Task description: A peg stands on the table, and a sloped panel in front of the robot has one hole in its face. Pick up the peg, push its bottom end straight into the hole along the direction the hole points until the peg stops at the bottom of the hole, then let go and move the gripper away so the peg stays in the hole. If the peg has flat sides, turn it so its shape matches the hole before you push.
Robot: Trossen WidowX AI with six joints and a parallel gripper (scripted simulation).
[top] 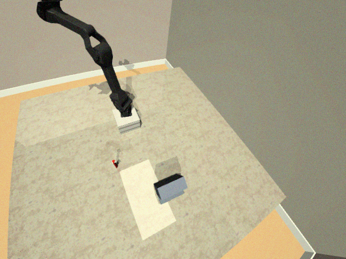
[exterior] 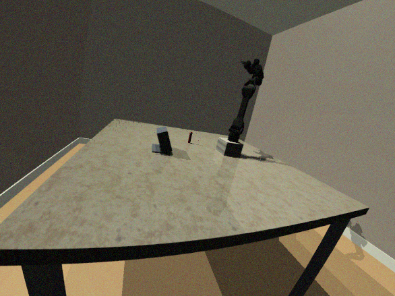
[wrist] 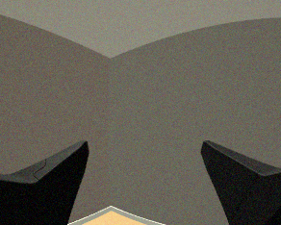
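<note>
The dark red peg lies 350 mm ahead of my gripper tip, 270 mm to the left of it and 650 mm below it. Round my gripper tip: sloped grey-blue panel: 520 mm ahead, 500 mm to the left, 650 mm below.
</note>
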